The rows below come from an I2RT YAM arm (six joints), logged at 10 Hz.
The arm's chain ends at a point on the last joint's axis. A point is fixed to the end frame.
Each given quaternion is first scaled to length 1.
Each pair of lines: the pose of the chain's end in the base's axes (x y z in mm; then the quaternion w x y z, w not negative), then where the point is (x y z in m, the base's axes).
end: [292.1 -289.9 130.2 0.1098 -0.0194 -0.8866 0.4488]
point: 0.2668 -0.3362 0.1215
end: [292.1 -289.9 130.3 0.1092 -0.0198 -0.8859 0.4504]
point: 0.2668 -0.3362 0.1217
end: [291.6 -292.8 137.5 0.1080 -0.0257 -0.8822 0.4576]
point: 0.2660 -0.3391 0.1296
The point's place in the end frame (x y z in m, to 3 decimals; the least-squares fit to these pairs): 0.017 -0.019 0.047
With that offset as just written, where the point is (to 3 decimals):
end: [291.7 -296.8 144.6 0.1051 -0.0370 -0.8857 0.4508]
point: 0.265 -0.342 0.136
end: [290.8 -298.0 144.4 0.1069 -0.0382 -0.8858 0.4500]
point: 0.264 -0.344 0.135
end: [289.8 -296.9 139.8 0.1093 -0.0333 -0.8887 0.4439]
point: 0.263 -0.342 0.130
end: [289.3 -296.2 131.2 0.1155 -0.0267 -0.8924 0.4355]
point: 0.263 -0.342 0.121
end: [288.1 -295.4 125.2 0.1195 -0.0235 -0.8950 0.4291]
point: 0.262 -0.341 0.115
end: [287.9 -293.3 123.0 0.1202 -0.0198 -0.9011 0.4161]
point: 0.262 -0.338 0.111
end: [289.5 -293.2 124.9 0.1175 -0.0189 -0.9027 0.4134]
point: 0.263 -0.338 0.113
